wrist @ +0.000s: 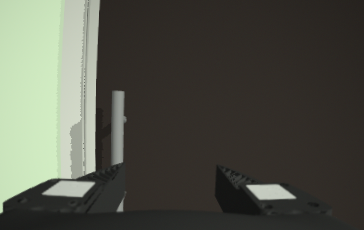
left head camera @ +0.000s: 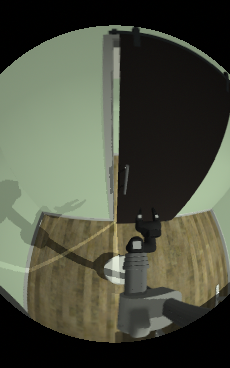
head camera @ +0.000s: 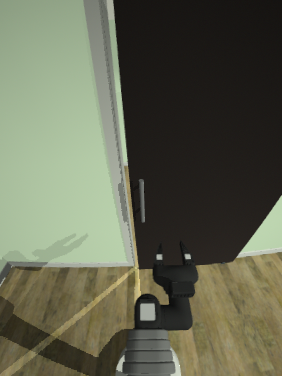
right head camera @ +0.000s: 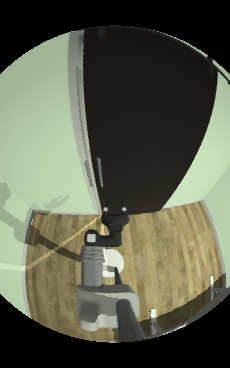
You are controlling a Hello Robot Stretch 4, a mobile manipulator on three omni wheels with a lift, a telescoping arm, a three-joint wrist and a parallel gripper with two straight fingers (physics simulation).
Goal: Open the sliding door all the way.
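Pixels of known places: gripper, fingertip midpoint: (wrist: 170, 179) (left head camera: 145, 207) (head camera: 170, 242) (right head camera: 114, 199); robot's base, link origin: (left head camera: 119, 268) (right head camera: 107, 261).
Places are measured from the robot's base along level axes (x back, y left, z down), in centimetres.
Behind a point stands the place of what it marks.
Observation:
The dark sliding door (head camera: 200, 125) {x -75.6, y -25.5, z -136.9 cm} (left head camera: 165, 130) {x -75.5, y -23.9, z -139.8 cm} (right head camera: 145, 120) {x -75.8, y -30.5, z -139.4 cm} (wrist: 240, 90) {x -75.7, y -26.6, z -114.5 cm} stands in front of me, with a narrow gap between its left edge and the door frame in the head and left head views. Its grey vertical bar handle (head camera: 142, 200) {x -67.6, y 1.4, z -100.6 cm} (left head camera: 126, 179) {x -67.7, y 0.9, z -100.2 cm} (right head camera: 100, 172) {x -67.8, y 0.7, z -99.9 cm} (wrist: 117, 127) {x -67.6, y 1.3, z -105.4 cm} is near that left edge. My gripper (head camera: 171, 244) {x -39.7, y -9.1, z -104.6 cm} (left head camera: 147, 212) (right head camera: 115, 206) (wrist: 170, 179) {x -39.7, y -9.1, z -104.6 cm} is open and empty, its fingers pointing at the door. It is to the right of the handle and lower in the head view. In the wrist view the left fingertip overlaps the handle's lower part; contact cannot be told.
The pale door frame (head camera: 102, 65) {x -78.4, y 14.9, z -160.1 cm} (left head camera: 107, 100) {x -78.4, y 15.4, z -156.6 cm} (right head camera: 76, 85) {x -78.6, y 13.1, z -164.4 cm} (wrist: 73, 90) {x -78.4, y 15.2, z -113.2 cm} and a green wall (head camera: 45, 125) {x -78.5, y 46.3, z -139.5 cm} (left head camera: 55, 125) {x -78.2, y 55.6, z -143.9 cm} (right head camera: 35, 125) {x -78.3, y 50.9, z -143.8 cm} (wrist: 30, 90) {x -79.3, y 27.3, z -113.0 cm} are on the left. A dark overhead rail (left head camera: 200, 54) (right head camera: 185, 45) runs above the door. Wooden floor (head camera: 75, 290) {x -53.3, y 69.5, z 2.8 cm} lies below.

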